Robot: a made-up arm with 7 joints.
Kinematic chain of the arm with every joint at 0, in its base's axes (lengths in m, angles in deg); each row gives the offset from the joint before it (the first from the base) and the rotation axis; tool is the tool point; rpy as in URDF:
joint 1: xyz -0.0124 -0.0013 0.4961 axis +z
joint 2: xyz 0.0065 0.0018 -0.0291 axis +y
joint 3: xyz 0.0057 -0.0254 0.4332 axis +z
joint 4: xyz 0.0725 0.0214 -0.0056 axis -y
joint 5: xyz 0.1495 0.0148 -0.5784 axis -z
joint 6: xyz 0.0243 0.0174 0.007 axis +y
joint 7: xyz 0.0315 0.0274 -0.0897 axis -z
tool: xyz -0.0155 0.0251 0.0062 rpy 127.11 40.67 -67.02
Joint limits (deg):
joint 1: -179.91..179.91
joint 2: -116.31..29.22
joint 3: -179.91..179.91
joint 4: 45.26..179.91
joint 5: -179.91..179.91
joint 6: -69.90..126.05
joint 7: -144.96..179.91
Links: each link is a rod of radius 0.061 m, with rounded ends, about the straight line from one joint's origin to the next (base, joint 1, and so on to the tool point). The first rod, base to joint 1, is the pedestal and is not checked.
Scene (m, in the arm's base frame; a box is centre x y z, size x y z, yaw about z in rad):
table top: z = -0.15
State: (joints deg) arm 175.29 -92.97 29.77 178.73 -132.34 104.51 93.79
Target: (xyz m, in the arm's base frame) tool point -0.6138 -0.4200 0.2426
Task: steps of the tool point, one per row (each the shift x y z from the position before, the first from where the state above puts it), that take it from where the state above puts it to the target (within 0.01 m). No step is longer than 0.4 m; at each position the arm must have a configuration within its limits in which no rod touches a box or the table.
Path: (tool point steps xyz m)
1: -0.0199 -0.2987 0.0791
2: -0.1473 -0.3074 0.0419
3: -0.2712 -0.2459 -0.0023
4: -0.3549 -0.1210 -0.0439
5: -0.3687 0.0400 -0.0720
6: -0.3024 0.1944 -0.0807
7: -0.1701 0.2989 -0.0671

